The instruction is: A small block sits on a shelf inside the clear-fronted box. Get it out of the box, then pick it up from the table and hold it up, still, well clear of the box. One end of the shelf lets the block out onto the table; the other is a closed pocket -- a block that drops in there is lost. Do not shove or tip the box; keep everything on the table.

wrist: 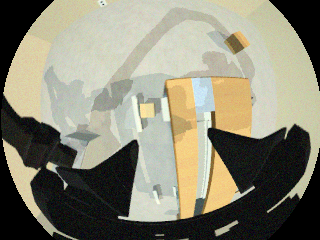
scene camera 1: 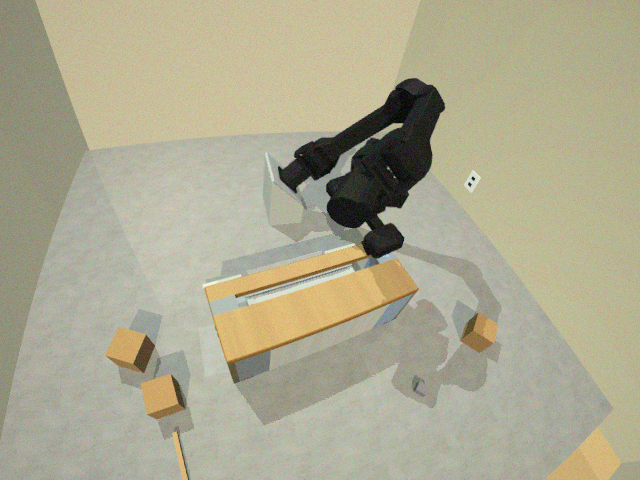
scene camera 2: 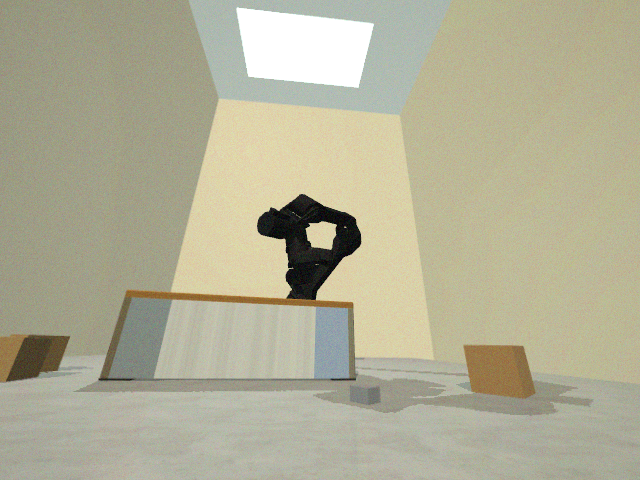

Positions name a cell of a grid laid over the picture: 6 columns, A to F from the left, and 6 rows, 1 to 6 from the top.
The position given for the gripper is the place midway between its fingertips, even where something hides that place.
Labels:
The gripper shows in the wrist view (D4), in scene camera 1 (D3) and in scene camera 2 (C4).

